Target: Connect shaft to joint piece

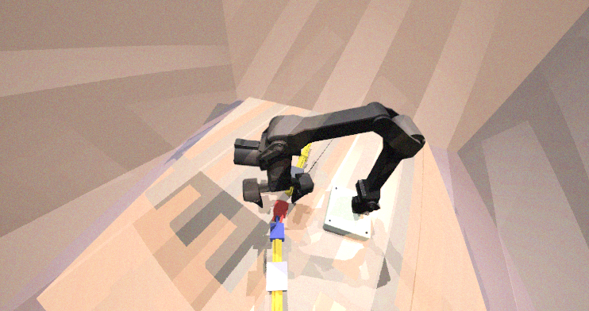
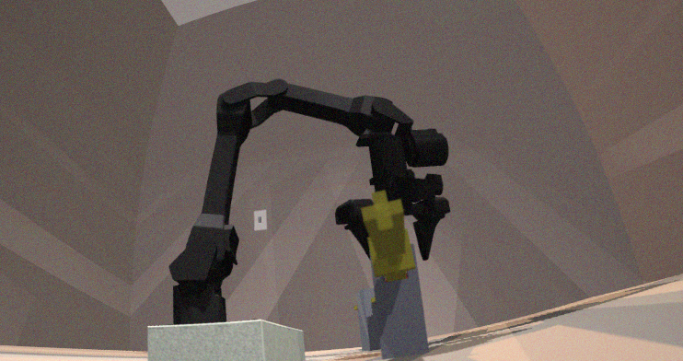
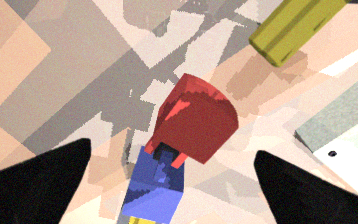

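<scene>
Now: the red square joint piece 4 cm below my gripper tip and 1 cm behind it.
</scene>
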